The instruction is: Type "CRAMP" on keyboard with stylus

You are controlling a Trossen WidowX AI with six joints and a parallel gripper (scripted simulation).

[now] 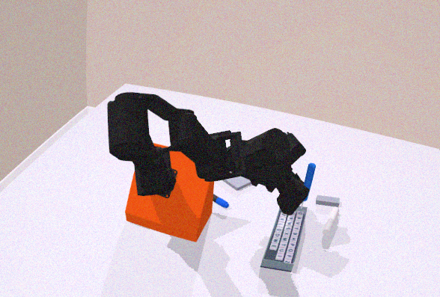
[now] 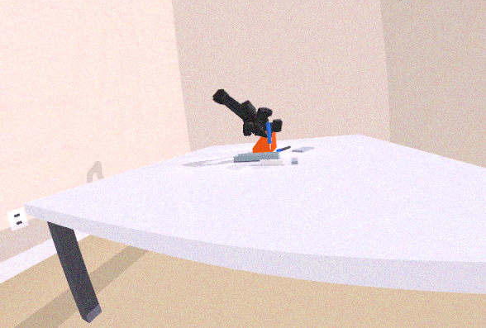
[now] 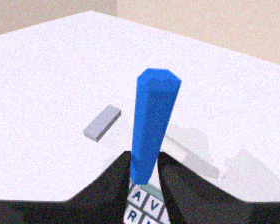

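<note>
Now: the white stick 80 mm ahead of my gripper tip, 20 mm to the left of it and 90 mm below it. From my gripper tip the other things lie so: grey block 60 mm ahead, 100 mm to the left, 100 mm below; blue stylus 20 mm below; blue pen 210 mm behind, 10 mm to the left, 90 mm below.
</note>
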